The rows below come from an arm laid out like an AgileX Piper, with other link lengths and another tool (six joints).
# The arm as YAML. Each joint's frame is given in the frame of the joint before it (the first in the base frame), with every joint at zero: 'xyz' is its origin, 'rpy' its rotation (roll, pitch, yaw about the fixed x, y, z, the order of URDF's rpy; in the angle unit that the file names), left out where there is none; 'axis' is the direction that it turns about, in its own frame. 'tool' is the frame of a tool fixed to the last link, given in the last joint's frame.
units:
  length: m
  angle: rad
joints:
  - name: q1
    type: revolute
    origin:
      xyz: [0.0, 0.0, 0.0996]
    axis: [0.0, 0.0, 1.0]
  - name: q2
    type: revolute
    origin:
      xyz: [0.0, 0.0, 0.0]
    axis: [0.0, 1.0, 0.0]
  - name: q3
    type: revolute
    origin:
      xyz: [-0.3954, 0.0, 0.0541]
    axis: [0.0, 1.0, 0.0]
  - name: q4
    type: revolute
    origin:
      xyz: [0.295, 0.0, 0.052]
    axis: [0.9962, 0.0, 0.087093]
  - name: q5
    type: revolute
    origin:
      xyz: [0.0, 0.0, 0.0]
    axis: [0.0, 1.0, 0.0]
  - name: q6
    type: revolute
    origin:
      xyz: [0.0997, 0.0, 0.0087]
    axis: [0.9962, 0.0, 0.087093]
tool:
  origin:
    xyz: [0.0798, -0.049, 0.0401]
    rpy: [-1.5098, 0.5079, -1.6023]
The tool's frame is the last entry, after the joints.
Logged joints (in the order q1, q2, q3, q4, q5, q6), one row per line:
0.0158 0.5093 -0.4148 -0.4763 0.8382 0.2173
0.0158 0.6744 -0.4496 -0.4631 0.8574 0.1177
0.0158 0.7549 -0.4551 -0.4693 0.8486 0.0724
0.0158 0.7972 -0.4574 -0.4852 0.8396 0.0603
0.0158 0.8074 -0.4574 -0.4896 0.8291 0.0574
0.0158 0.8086 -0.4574 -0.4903 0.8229 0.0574
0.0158 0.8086 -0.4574 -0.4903 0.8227 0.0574
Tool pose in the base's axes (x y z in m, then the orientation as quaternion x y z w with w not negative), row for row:
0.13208 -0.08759 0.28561 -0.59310 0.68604 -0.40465 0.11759
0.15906 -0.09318 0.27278 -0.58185 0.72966 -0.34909 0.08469
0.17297 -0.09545 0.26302 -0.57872 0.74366 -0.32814 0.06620
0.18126 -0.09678 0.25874 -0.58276 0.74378 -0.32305 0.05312
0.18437 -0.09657 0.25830 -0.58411 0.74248 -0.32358 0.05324
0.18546 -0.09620 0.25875 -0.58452 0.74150 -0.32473 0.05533
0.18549 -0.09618 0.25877 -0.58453 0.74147 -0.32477 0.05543
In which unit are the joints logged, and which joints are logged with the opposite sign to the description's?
The joints are logged in radians. Opposite sign: q1, q6.
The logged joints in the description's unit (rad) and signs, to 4 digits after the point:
-0.0158 0.5093 -0.4148 -0.4763 0.8382 -0.2173
-0.0158 0.6744 -0.4496 -0.4631 0.8574 -0.1177
-0.0158 0.7549 -0.4551 -0.4693 0.8486 -0.0724
-0.0158 0.7972 -0.4574 -0.4852 0.8396 -0.0603
-0.0158 0.8074 -0.4574 -0.4896 0.8291 -0.0574
-0.0158 0.8086 -0.4574 -0.4903 0.8229 -0.0574
-0.0158 0.8086 -0.4574 -0.4903 0.8227 -0.0574

